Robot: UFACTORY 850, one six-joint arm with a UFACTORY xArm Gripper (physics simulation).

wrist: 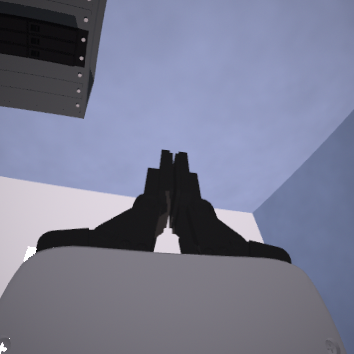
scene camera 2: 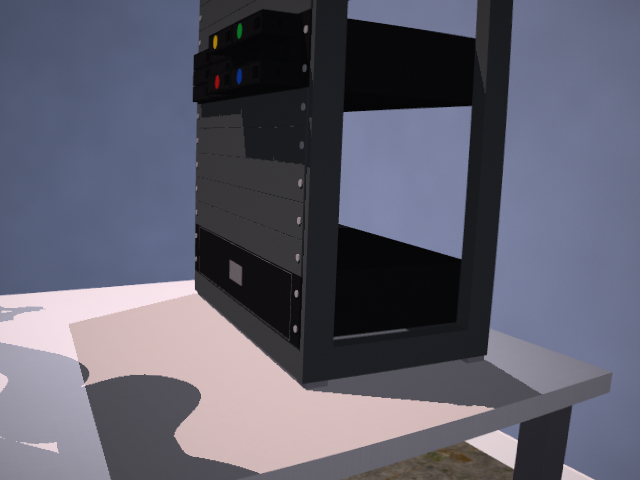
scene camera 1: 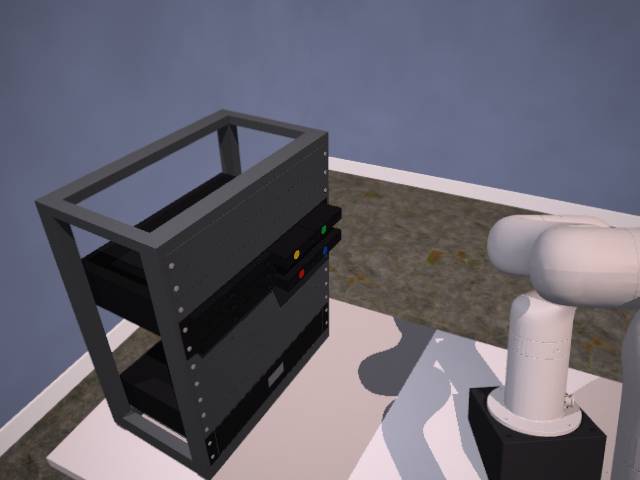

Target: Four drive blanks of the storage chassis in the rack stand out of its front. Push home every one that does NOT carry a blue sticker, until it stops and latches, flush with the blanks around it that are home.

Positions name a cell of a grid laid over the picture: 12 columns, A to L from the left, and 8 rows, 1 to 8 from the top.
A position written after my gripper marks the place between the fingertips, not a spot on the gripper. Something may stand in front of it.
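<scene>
My gripper (wrist: F4), visible. A rack (scene camera 2: F5), (wrist: B2), (scene camera 1: E5), visible too.
</scene>
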